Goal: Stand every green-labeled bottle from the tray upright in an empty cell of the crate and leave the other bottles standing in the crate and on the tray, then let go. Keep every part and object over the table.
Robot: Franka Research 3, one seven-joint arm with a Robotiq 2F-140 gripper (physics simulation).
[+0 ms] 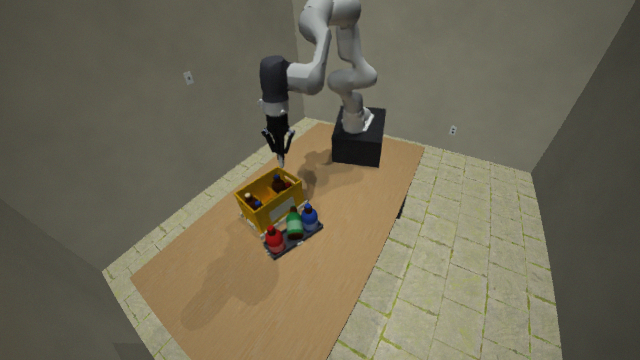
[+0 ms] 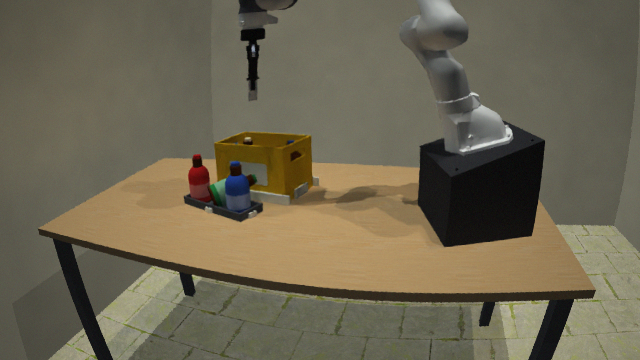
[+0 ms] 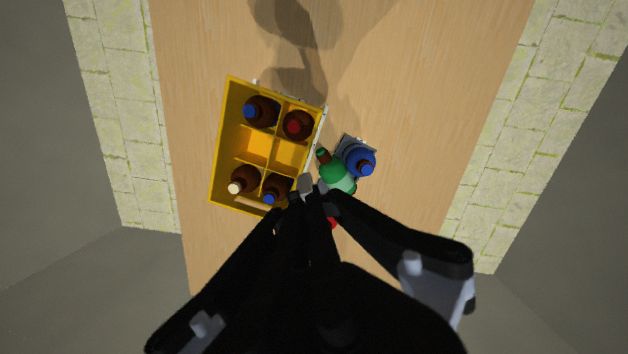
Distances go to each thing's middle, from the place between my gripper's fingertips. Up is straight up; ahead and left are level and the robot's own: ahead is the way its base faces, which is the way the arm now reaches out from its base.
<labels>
My gripper is now 24 cm above the blue bottle (image 2: 237, 189) and 12 cm to the right of it. Also, from my hand: green-labeled bottle (image 3: 332, 170) (27 cm below, 8 cm to the left, 6 cm ahead); then red bottle (image 2: 198, 175) (24 cm below, 18 cm ahead, 8 cm to the left).
</labels>
